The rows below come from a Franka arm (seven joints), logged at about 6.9 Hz.
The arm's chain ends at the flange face. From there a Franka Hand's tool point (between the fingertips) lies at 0.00 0.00 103.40 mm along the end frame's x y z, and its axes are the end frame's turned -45 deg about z.
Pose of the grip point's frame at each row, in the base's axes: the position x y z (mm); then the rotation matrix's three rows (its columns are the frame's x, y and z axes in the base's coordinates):
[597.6 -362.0 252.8], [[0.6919 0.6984 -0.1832], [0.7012 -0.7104 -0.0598], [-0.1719 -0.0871 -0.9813]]
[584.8 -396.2 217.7], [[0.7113 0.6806 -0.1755], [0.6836 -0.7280 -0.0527], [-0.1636 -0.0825 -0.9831]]
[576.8 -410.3 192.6], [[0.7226 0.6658 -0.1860], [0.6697 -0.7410 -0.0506], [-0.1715 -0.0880 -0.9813]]
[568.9 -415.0 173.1], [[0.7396 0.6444 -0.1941], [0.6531 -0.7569 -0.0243], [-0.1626 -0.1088 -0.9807]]
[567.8 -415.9 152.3], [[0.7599 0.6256 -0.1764], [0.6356 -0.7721 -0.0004], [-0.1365 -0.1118 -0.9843]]
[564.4 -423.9 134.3], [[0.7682 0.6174 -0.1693], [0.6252 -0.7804 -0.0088], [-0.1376 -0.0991 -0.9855]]
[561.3 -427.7 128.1], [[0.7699 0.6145 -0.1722], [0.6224 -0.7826 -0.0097], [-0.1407 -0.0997 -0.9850]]
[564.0 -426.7 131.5], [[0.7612 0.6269 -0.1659], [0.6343 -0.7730 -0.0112], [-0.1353 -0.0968 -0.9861]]
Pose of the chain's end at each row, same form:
[616.5 -355.8 354.3], [[0.9831 0.0046 -0.1832], [-0.0065 -0.9982 -0.0598], [-0.1831 0.0600 -0.9813]]
[602.9 -390.8 319.4], [[0.9842 -0.0217 -0.1755], [-0.0314 -0.9982 -0.0527], [-0.1740 0.0573 -0.9831]]
[596.0 -405.1 294.1], [[0.9817 -0.0402 -0.1860], [-0.0504 -0.9975 -0.0506], [-0.1835 0.0590 -0.9813]]
[589.0 -412.5 274.5], [[0.9786 -0.0673 -0.1941], [-0.0734 -0.9970 -0.0243], [-0.1919 0.0380 -0.9807]]
[586.0 -415.9 254.1], [[0.9797 -0.0950 -0.1764], [-0.0965 -0.9954 -0.0004], [-0.1756 0.0175 -0.9843]]
[581.9 -423.0 236.2], [[0.9798 -0.1066 -0.1693], [-0.1097 -0.9939 -0.0088], [-0.1674 0.0272 -0.9855]]
[579.1 -426.7 229.9], [[0.9789 -0.1099 -0.1722], [-0.1133 -0.9935 -0.0097], [-0.1700 0.0290 -0.9850]]
[581.2 -425.5 233.5], [[0.9815 -0.0950 -0.1659], [-0.0981 -0.9951 -0.0112], [-0.1641 0.0272 -0.9861]]

